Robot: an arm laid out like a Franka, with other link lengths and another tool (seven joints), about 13 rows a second.
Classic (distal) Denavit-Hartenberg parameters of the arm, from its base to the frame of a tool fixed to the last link. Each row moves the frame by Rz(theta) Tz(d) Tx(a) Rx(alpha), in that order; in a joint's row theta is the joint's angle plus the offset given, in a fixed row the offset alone. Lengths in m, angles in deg.
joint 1: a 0; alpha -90; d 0.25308; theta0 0
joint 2: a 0; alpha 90; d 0; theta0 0
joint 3: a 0.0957; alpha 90; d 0.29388; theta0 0
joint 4: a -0.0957; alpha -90; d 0; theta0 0
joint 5: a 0; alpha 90; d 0.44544; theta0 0
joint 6: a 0.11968; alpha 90; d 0; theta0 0
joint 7: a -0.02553; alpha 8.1; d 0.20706; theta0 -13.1
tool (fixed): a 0; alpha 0; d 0.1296; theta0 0
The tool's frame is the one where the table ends.
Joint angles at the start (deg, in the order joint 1, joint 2, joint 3, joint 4, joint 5, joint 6, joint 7): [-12.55, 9.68, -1.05, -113.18, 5.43, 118.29, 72.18]
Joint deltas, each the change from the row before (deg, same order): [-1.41, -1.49, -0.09, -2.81, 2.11, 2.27, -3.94]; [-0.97, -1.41, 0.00, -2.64, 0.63, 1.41, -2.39]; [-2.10, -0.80, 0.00, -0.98, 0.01, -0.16, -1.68]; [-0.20, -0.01, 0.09, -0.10, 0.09, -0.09, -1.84]
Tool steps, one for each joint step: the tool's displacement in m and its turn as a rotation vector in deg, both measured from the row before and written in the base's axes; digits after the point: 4 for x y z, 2 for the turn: [-0.0071, -0.0085, -0.0027, 1.52, -1.74, 1.03]; [-0.0116, -0.0066, -0.0049, 0.43, -0.58, 0.88]; [-0.0118, -0.0209, 0.0000, 0.17, 0.09, -0.42]; [-0.0024, -0.0001, -0.0008, 0.18, -0.10, 1.67]
